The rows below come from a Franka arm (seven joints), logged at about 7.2 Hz.
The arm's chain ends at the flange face. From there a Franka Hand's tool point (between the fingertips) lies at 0.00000 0.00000 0.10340 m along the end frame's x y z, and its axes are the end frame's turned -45 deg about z.
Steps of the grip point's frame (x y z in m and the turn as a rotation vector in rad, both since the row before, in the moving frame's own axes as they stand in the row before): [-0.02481, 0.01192, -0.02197, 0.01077, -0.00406, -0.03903]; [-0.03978, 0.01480, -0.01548, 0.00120, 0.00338, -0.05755]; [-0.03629, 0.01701, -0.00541, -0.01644, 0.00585, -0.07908]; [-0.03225, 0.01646, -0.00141, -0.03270, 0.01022, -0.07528]
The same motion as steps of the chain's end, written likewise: [-0.00802, 0.02644, -0.02196, 0.00474, -0.01049, -0.03903]; [-0.01781, 0.03893, -0.01548, 0.00324, 0.00154, -0.05755]; [-0.01529, 0.03698, -0.00539, -0.00749, 0.01576, -0.07908]; [-0.01436, 0.03292, -0.00135, -0.01590, 0.03035, -0.07528]
